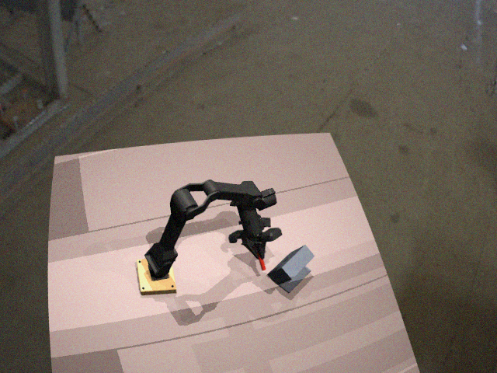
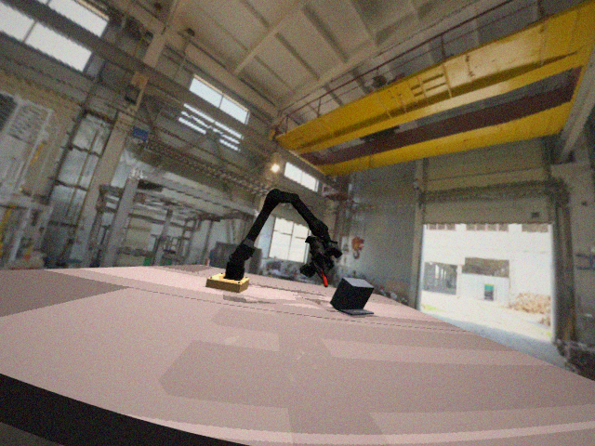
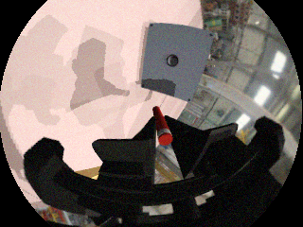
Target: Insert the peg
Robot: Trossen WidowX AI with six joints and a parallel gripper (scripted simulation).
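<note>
Now: the sloped grey panel 11 cm ahead of my gripper tip, 5 cm below it and 3 cm to the right of it. Also, from my gripper tip: red peg: 1 cm to the left, 1 cm above.
</note>
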